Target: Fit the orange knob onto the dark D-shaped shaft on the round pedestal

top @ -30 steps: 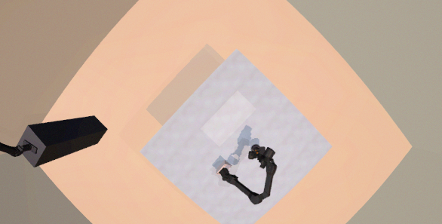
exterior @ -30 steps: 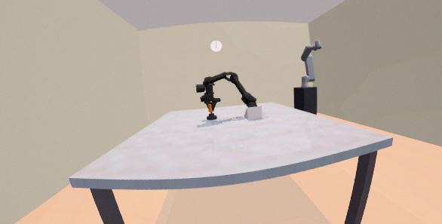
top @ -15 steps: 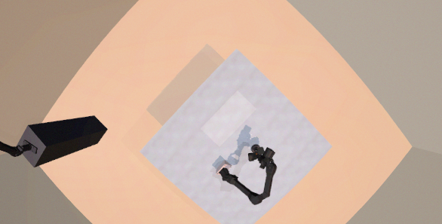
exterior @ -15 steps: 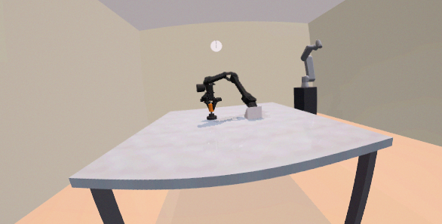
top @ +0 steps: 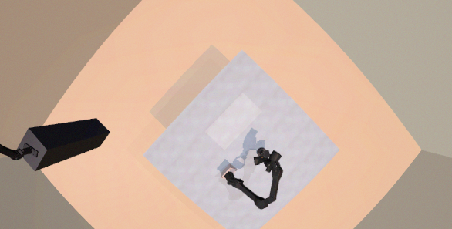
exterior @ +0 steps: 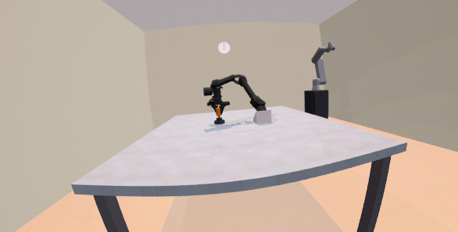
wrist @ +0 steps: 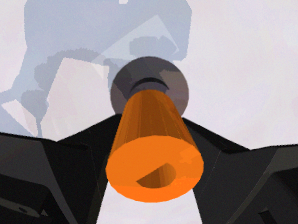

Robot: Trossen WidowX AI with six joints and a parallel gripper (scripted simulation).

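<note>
Now: gripper tip 2 cm below the orange knob. From my gripper tip the other things lie so: round dark pedestal: 4 cm below.
</note>
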